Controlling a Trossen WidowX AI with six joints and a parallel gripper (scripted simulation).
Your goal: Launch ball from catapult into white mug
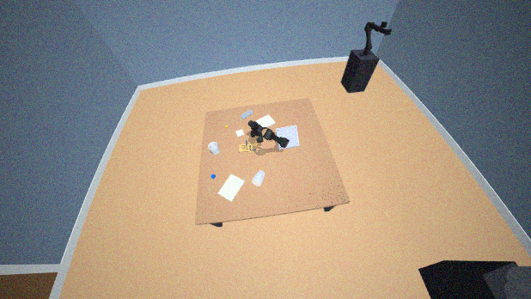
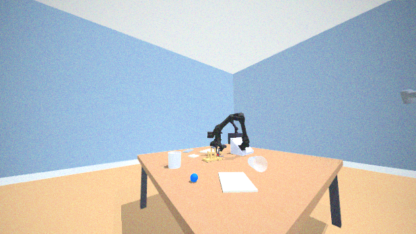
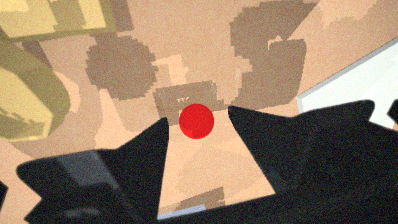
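The catapult lies 11 cm ahead of my gripper tip, 11 cm to the left of it and 4 cm above it. The rest, counted from my gripper tip: grey block (11 cm ahead, 39 cm to the right, 1 cm below); red ball (right at my gripper tip); small white card (20 cm ahead, 13 cm to the right, 1 cm below).
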